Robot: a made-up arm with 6 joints. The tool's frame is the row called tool.
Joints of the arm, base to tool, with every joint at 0 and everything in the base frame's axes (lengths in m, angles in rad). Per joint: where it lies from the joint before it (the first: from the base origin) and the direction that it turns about. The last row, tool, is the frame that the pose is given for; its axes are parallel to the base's.
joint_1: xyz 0 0 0.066 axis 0 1 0
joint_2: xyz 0.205 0.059 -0.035 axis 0 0 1
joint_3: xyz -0.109 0.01 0.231 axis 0 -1 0
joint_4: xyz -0.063 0.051 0.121 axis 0 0 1
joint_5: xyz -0.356 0.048 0.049 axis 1 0 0
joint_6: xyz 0.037 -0.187 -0.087 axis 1 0 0
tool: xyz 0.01 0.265 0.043
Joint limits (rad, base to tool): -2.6..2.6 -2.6..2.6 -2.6..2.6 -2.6..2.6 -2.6..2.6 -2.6..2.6
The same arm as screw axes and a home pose.
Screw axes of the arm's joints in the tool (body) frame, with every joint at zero. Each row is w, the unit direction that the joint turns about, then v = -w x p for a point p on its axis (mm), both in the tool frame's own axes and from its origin. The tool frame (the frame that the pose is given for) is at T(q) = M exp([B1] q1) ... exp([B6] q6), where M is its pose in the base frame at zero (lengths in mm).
B1: w 0 1 0 v 322 0 276
B2: w 0 0 1 v -187 -481 0
B3: w 0 -1 0 v -126 0 -372
B4: w 0 0 1 v -126 -309 0
B5: w 1 0 0 v 0 44 78
B6: w 1 0 0 v 0 -43 265
M =
1 0 0 -276
0 1 0 246
0 0 1 388
0 0 0 1
Joint limits (rad, base to tool): -2.6..2.6 -2.6..2.6 -2.6..2.6 -2.6..2.6 -2.6..2.6 -2.6..2.6

